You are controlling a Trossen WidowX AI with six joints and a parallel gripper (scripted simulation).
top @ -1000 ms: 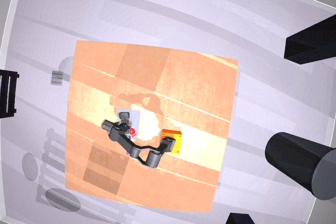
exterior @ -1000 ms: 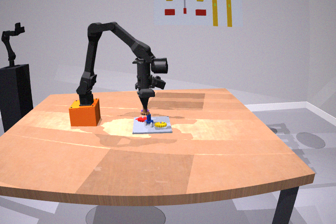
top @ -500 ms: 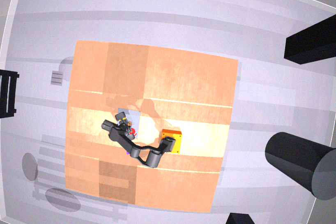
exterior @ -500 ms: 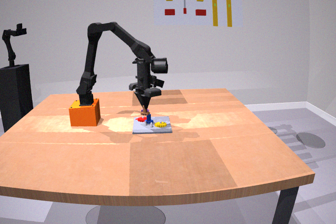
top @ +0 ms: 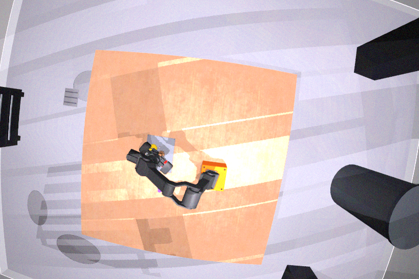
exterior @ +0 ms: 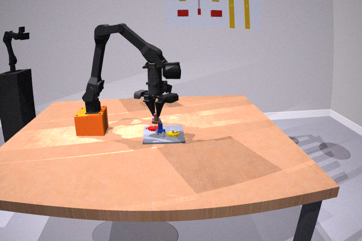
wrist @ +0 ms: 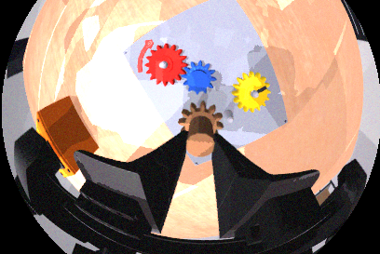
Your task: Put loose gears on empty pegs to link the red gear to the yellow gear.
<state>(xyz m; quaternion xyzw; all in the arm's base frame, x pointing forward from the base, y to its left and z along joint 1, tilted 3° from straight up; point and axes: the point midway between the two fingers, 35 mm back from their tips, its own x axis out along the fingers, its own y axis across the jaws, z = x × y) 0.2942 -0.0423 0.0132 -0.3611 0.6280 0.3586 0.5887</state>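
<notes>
Right now the brown gear is 10 mm below my gripper tip. The rest, counted from my gripper tip: yellow gear (70 mm below, 70 mm ahead, 10 mm to the right); blue gear (60 mm below, 30 mm to the left, 10 mm ahead); red gear (70 mm to the left, 70 mm below, 20 mm behind).
</notes>
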